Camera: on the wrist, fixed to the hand. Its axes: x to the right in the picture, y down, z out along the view.
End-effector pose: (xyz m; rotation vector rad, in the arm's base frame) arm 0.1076 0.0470 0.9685 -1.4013 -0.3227 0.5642
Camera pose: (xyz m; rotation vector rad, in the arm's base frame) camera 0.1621 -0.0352 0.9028 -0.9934 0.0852 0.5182
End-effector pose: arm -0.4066 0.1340 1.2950 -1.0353 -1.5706 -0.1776
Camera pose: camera -0.2947 0.0998 1.3133 -0.6791 -1.2508 0.1561
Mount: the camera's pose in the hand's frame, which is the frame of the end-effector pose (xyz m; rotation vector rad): 0.0074 0.0490 -0.1076 0.4954 0.2367 0.1105
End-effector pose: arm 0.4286 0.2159 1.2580 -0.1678 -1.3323 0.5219
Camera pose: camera 0.5193 0.2810 1.2183 0.1045 -0.9351 0.8814
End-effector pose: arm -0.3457 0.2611 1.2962 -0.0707 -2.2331 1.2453
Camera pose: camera -0.3084 0.3733 1.3036 -0.1425 -1.6911 1.7185
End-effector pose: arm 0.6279 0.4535 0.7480 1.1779 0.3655 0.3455
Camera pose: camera 0.5825 0.5626 0.7568 1.6515 0.6170 0.5110
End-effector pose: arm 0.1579 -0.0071 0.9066 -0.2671 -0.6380 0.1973
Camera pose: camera 0.2245 0.0214 0.8128 0.1518 -0.3239 0.4149
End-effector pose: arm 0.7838 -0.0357 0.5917 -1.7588 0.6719 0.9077
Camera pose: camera 0.7785 -0.1537 0.5831 -1.3996 1.0571 0.5440
